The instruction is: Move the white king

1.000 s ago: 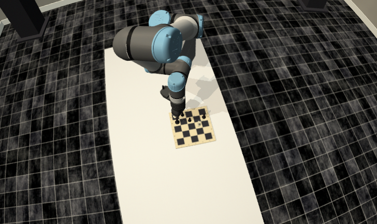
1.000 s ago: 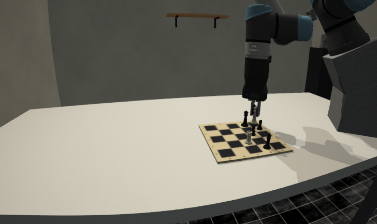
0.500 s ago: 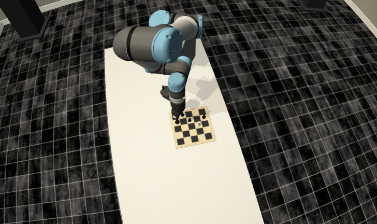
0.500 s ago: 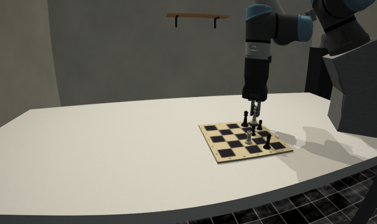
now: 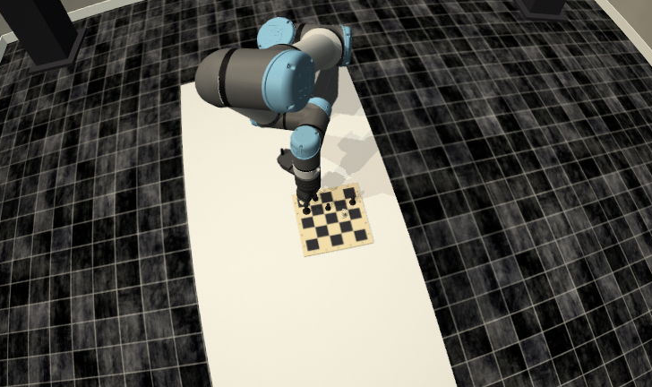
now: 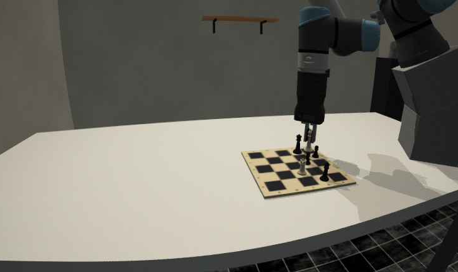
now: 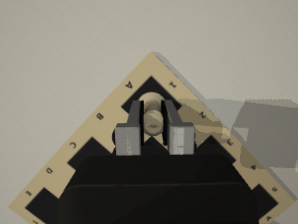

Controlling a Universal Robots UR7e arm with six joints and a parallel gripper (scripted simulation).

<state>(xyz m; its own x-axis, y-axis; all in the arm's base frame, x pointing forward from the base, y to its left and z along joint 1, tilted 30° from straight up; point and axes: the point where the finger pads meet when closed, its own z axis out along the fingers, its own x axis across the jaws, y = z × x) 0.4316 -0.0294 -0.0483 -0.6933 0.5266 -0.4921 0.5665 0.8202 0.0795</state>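
The white king is 1 cm below my hand. Round my hand: chessboard 8 cm to the left, 7 cm ahead, 5 cm below.
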